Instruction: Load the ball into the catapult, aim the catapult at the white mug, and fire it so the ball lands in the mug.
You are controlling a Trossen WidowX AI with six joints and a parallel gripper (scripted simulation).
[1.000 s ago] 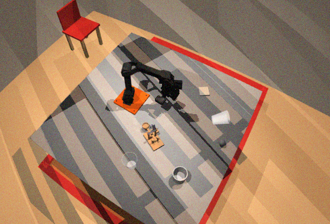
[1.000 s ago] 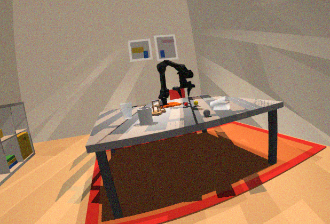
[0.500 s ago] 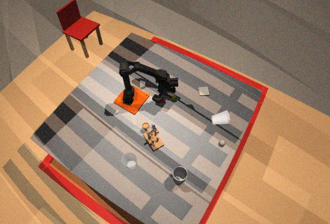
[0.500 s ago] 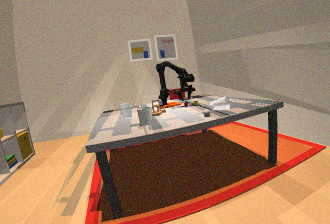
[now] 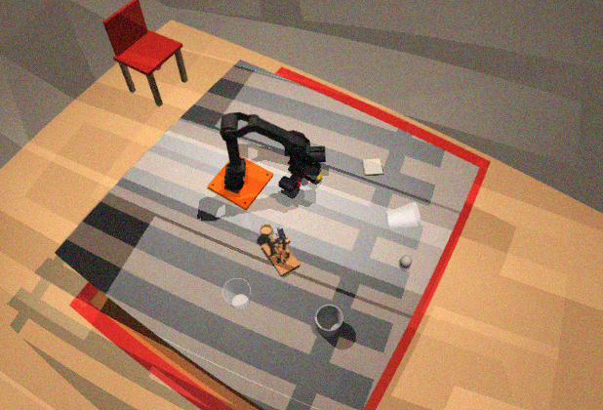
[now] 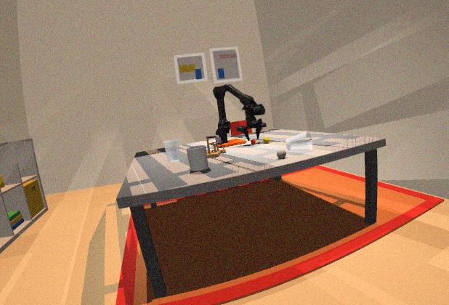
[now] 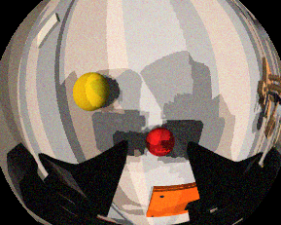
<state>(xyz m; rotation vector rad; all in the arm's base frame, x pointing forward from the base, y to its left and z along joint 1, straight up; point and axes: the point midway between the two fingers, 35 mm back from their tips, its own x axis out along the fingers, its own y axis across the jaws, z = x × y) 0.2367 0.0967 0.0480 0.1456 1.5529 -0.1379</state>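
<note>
My gripper tip is 1 cm above the red ball. Round my gripper tip: yellow ball: 6 cm to the left, 6 cm ahead, 1 cm below; then wooden catapult: 27 cm to the right, 3 cm ahead, 2 cm above; then pad: 26 cm ahead, 20 cm to the left, 2 cm below.
</note>
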